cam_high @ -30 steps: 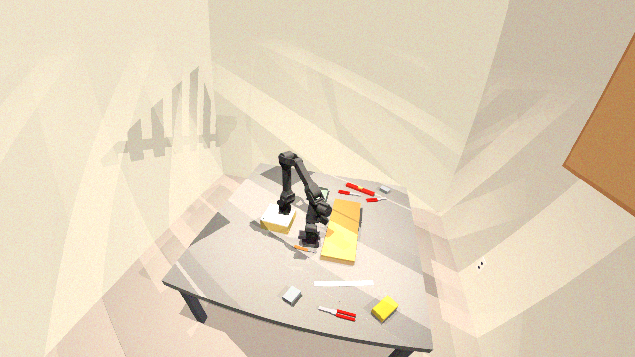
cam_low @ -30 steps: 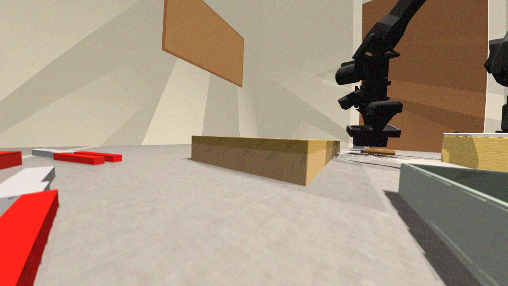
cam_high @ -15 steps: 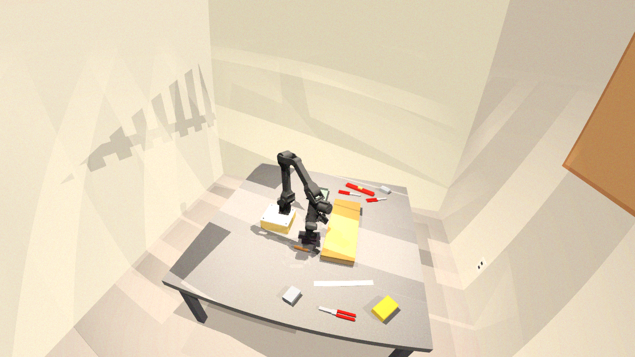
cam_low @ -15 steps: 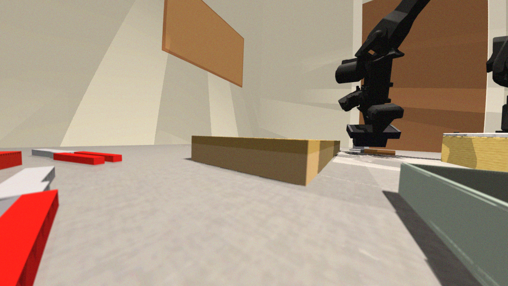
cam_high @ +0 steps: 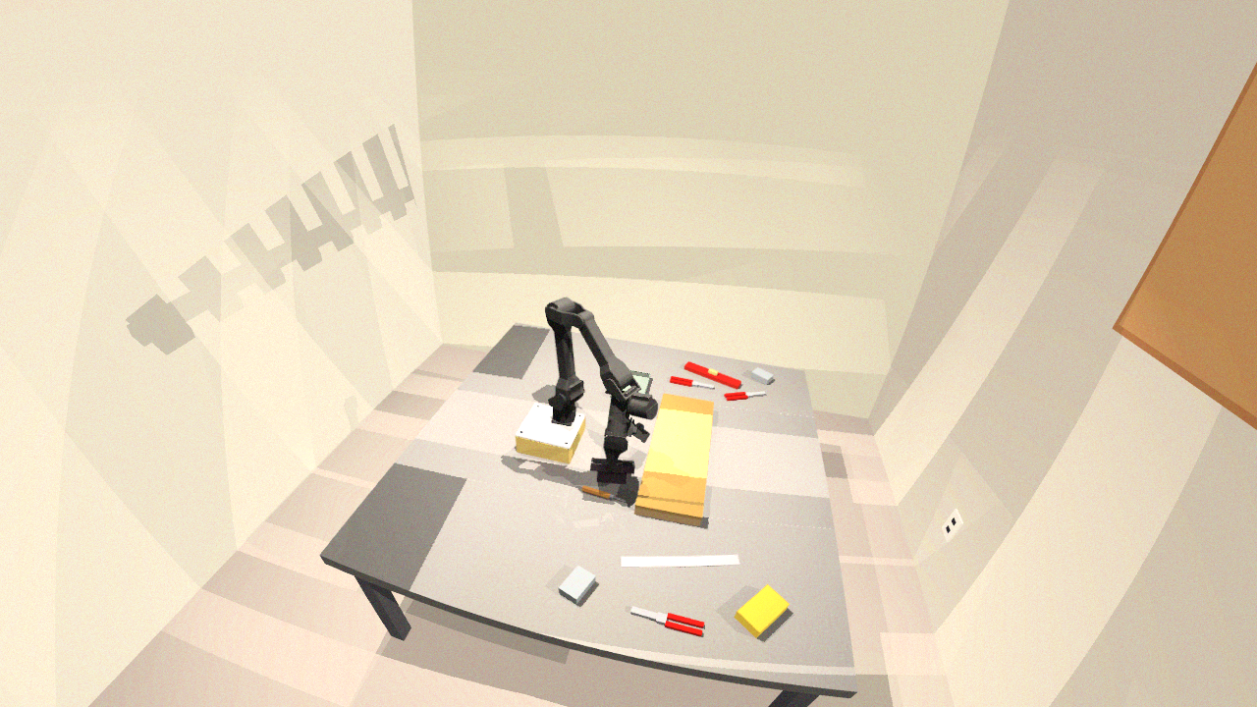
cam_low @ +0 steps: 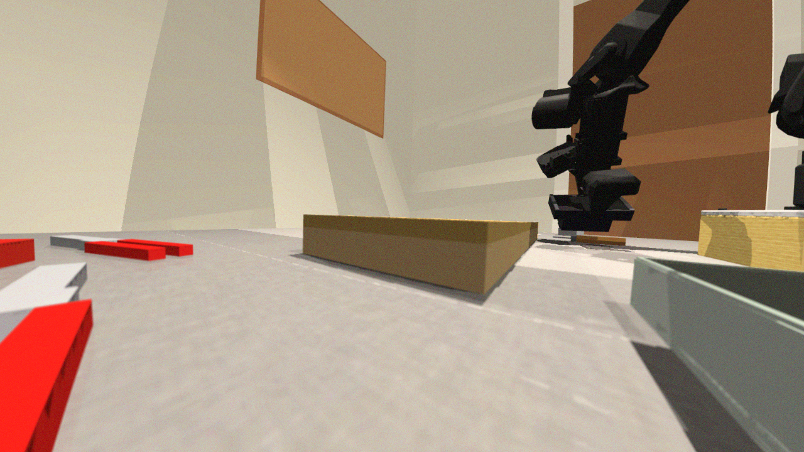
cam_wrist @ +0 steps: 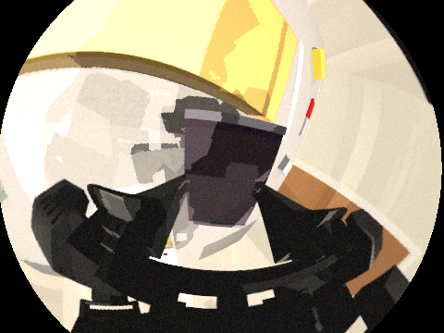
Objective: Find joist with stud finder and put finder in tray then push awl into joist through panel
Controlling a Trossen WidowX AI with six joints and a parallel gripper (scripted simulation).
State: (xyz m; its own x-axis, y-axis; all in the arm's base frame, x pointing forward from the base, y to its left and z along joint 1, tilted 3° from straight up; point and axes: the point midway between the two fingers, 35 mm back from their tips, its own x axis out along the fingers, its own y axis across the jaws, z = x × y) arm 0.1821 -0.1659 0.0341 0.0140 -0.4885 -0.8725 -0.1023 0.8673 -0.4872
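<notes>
Now: the awl 60 mm below my gripper tip and 50 mm to the right of it. The rest, counted from my gripper tip: white strip 230 mm to the right, 220 mm ahead, 70 mm below; then pale green tray 480 mm to the left, 60 mm below; then stud finder 20 mm below, 20 mm ahead, 10 mm to the right.
</notes>
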